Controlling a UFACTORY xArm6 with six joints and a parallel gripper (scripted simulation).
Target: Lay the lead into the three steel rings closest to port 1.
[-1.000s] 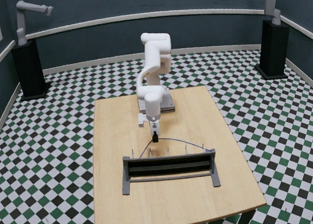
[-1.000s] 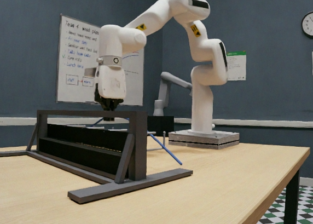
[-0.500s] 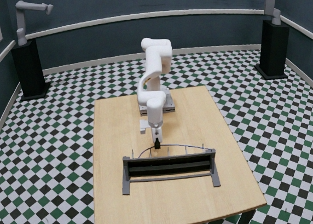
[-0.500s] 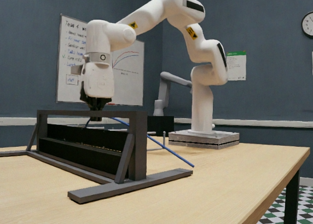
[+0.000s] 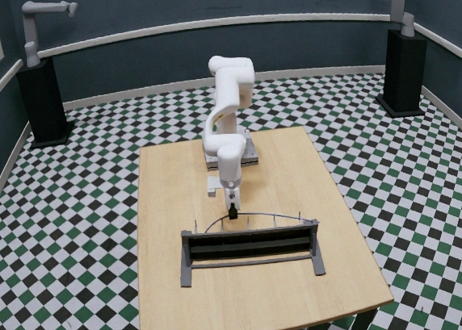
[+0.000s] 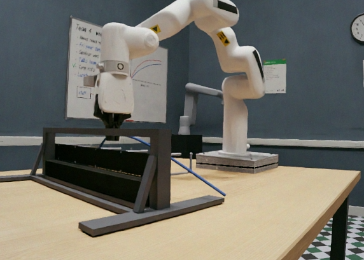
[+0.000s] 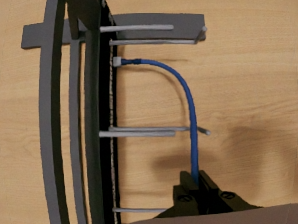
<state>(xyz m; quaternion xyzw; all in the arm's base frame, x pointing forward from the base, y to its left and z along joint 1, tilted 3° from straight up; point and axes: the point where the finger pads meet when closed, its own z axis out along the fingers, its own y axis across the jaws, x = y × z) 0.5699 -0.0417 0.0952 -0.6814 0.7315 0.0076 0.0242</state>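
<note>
Right now my hand is 100 mm short of the grey rack, 50 mm to the right of it and 60 mm above it.
</note>
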